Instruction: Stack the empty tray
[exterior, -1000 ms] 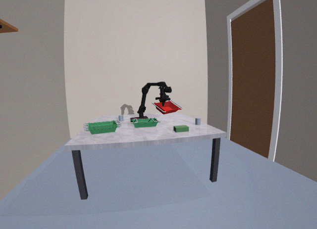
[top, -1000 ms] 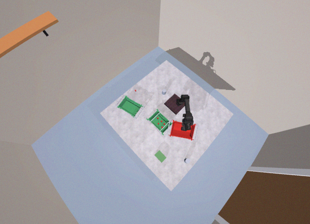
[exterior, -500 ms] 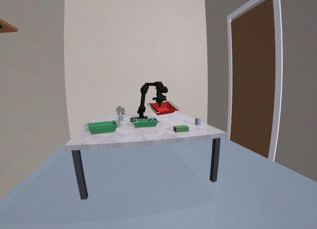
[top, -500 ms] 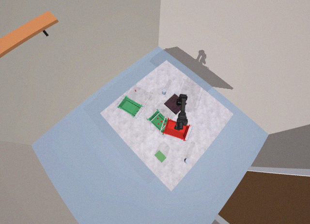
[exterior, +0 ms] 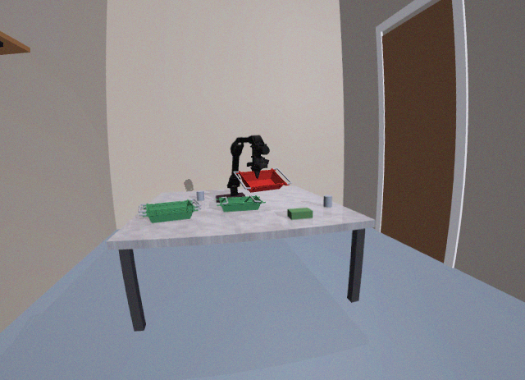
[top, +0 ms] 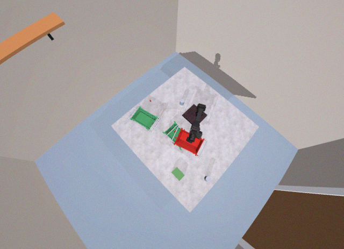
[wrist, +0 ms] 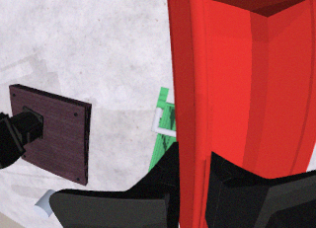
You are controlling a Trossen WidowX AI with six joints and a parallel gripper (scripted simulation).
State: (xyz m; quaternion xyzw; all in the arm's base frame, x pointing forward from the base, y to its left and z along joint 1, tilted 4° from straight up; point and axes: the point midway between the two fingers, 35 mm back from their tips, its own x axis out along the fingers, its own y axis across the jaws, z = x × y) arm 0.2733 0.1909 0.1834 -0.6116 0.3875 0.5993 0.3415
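The red tray is 7 cm ahead of my gripper tip and 4 cm to the left of it. Also, from my gripper tip: green block 32 cm ahead, 23 cm to the left, 16 cm below.
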